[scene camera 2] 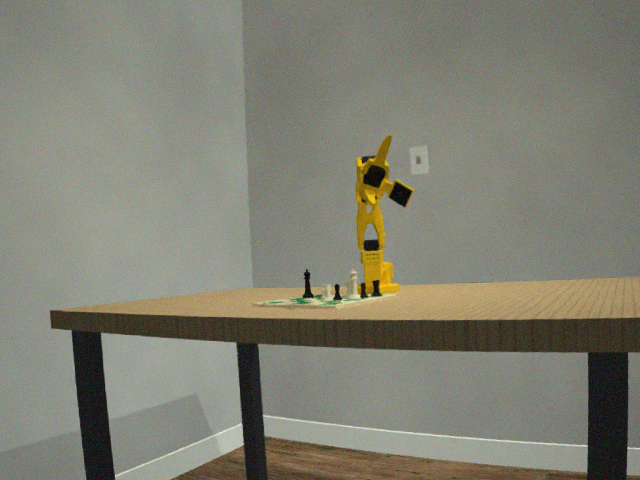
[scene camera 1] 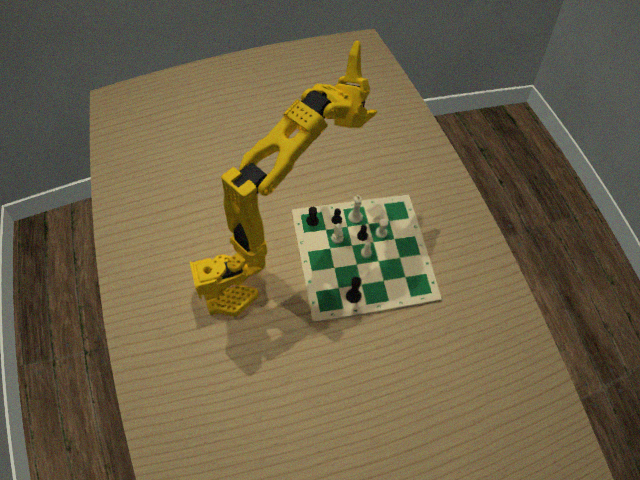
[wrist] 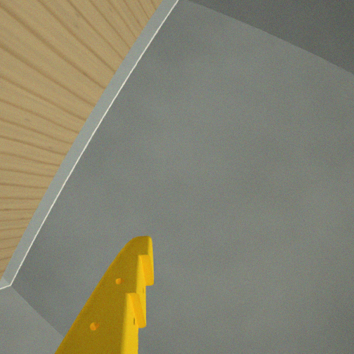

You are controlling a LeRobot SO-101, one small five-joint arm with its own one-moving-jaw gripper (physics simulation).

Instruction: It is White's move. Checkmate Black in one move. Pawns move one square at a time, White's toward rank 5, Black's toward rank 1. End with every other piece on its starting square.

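Frame: origin at the arm's base, x ahead, y left, z up, level; centimetres.
Where they show: hand, its tool point: [scene camera 2: 373, 202] [scene camera 1: 374, 109]; arm's base, origin of its link: [scene camera 1: 239, 284].
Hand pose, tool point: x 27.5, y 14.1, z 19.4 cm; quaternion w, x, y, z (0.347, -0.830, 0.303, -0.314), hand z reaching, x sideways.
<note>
Each offset is from my tool point to the centre of the thing. Level surfaces: height alone.
The green and white chessboard @[dx -5.5, dy -14.9, dz -19.1 cm] [scene camera 1: 328, 300] [scene camera 2: 276, 303] lies on the table, its pieces upright. A tall black piece @[dx -10.1, dy -22.0, dz -15.6 cm] [scene camera 1: 354, 291] [scene camera 2: 307, 285] stands at the near edge in the first scene view. A tall white piece @[dx -4.6, dy -7.5, dz -15.6 cm] [scene camera 1: 355, 212] [scene camera 2: 353, 286] is in the far row, beside a small black piece @[dx -8.0, dy -7.1, dz -17.2 cm] [scene camera 1: 337, 215] and a black corner piece @[dx -12.1, dy -6.0, dz -17.1 cm] [scene camera 1: 312, 217]. Closer in stand a white piece @[dx -9.1, dy -10.7, dz -16.8 cm] [scene camera 1: 337, 235], a small black piece @[dx -4.8, dy -11.5, dz -17.2 cm] [scene camera 1: 362, 234], a short white piece @[dx -1.4, dy -11.9, dz -17.1 cm] [scene camera 1: 382, 229] and a slim white piece @[dx -5.4, dy -14.9, dz -17.2 cm] [scene camera 1: 366, 250]. My gripper [scene camera 1: 366, 77] [scene camera 2: 379, 169] is fully open, empty, high above the table.
The yellow arm base [scene camera 1: 232, 301] [scene camera 2: 379, 287] stands left of the board in the first scene view. The wooden table @[dz -19.4 cm] [scene camera 1: 372, 392] [scene camera 2: 439, 307] [wrist: 45, 100] carries both. Grey walls and a wall plate [scene camera 2: 419, 160] are behind. One notched jaw [wrist: 117, 300] shows against the wall.
</note>
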